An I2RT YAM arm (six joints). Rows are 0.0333 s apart.
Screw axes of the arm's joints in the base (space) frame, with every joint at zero. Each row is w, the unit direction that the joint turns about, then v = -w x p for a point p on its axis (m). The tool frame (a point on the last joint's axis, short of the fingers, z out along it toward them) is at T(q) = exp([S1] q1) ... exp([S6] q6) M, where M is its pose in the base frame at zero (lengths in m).
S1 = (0, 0, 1, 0.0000, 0.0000, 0.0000)
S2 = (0, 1, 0, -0.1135, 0.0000, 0.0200)
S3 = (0, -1, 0, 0.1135, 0.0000, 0.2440)
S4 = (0, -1, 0, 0.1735, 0.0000, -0.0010)
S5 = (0, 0, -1, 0.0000, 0.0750, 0.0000)
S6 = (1, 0, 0, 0.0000, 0.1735, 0.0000)
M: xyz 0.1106 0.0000 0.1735 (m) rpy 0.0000 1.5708 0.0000 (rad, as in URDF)
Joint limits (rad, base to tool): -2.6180..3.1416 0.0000..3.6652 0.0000..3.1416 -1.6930..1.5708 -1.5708..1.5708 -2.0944..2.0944
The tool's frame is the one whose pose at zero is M.
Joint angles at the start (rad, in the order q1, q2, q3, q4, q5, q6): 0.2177 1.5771 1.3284 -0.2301 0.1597 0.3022
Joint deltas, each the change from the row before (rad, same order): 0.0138 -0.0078 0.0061 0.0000 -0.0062 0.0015; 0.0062 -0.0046 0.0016 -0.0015 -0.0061 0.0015; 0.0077 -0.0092 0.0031 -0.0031 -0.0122 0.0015; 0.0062 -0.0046 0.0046 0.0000 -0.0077 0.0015; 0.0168 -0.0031 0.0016 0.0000 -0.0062 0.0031; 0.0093 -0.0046 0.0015 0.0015 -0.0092 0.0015; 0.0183 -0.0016 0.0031 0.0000 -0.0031 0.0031; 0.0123 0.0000 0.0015 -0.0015 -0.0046 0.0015; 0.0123 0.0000 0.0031 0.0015 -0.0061 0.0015; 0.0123 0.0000 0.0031 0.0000 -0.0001 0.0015; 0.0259 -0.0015 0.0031 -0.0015 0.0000 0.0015
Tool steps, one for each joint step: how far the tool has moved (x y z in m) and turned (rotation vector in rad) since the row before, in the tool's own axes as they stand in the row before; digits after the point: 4 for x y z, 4 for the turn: -0.0021 0.0056 -0.0042 -0.0220 -0.0085 -0.0025; -0.0006 0.0025 -0.0021 -0.0126 -0.0013 -0.0005; -0.0017 0.0034 -0.0040 -0.0211 -0.0034 -0.0006; -0.0017 0.0029 -0.0024 -0.0155 -0.0050 0.0001; 0.0007 0.0062 -0.0020 -0.0221 0.0012 -0.0034; -0.0005 0.0038 -0.0022 -0.0192 -0.0022 -0.0015; 0.0007 0.0067 -0.0017 -0.0205 0.0009 -0.0039; 0.0011 0.0045 -0.0006 -0.0152 0.0044 -0.0035; 0.0003 0.0048 -0.0008 -0.0180 0.0006 -0.0031; 0.0004 0.0045 -0.0008 -0.0119 0.0002 -0.0032; 0.0018 0.0092 -0.0018 -0.0238 0.0036 -0.0086
